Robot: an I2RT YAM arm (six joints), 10 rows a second.
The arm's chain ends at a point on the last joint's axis. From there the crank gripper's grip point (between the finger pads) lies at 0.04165 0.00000 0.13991 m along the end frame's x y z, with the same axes.
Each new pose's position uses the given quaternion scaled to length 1; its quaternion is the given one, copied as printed.
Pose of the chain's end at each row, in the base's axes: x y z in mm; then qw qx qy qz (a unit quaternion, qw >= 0):
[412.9, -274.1, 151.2, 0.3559, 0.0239, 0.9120, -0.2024]
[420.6, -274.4, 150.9, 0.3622, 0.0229, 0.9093, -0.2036]
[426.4, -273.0, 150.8, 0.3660, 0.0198, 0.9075, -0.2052]
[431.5, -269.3, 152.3, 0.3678, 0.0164, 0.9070, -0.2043]
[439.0, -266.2, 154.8, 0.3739, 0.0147, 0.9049, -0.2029]
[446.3, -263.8, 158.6, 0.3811, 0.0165, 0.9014, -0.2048]
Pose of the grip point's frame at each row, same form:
[471.3, -332.3, 30.8, 0.3559, 0.0239, 0.9120, -0.2024]
[480.8, -332.9, 31.5, 0.3622, 0.0229, 0.9093, -0.2036]
[487.7, -331.9, 32.1, 0.3660, 0.0198, 0.9075, -0.2052]
[493.6, -327.9, 33.9, 0.3678, 0.0164, 0.9070, -0.2043]
[502.9, -324.3, 37.1, 0.3739, 0.0147, 0.9049, -0.2029]
[512.0, -322.5, 42.2, 0.3811, 0.0165, 0.9014, -0.2048]

